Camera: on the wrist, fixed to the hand. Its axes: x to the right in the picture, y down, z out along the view.
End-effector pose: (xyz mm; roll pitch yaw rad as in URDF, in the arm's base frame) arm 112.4 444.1 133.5 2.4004 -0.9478 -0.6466
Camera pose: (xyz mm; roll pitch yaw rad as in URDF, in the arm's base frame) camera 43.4 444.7 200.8 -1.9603 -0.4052 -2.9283
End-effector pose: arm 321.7 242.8 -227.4 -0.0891 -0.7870 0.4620
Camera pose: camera 325.1 338.1 -241.3 -0.7214 0.1254 1.9487
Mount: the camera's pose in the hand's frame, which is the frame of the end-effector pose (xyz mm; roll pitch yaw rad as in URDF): 22.3 87.2 -34.4 0.0704 0.0588 1.6006
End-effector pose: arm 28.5 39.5 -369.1 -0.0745 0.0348 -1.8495
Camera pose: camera 103.9 -3.8 -410.6 0.1077 0.1321 -0.2440
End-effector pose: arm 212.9 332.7 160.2 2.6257 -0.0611 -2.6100
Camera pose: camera 167.7 374.4 234.4 -2.9811 -0.5711 2.0276
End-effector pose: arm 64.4 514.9 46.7 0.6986 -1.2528 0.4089
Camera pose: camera 9.5 588.0 77.2 -1.2453 -0.1590 2.6027
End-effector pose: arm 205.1 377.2 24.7 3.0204 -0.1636 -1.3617
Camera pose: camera 127.5 345.7 72.4 -2.9015 -0.1726 -2.9919
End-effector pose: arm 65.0 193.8 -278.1 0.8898 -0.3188 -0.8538
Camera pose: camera 130.9 242.4 -227.3 -0.4124 -0.7639 1.0848
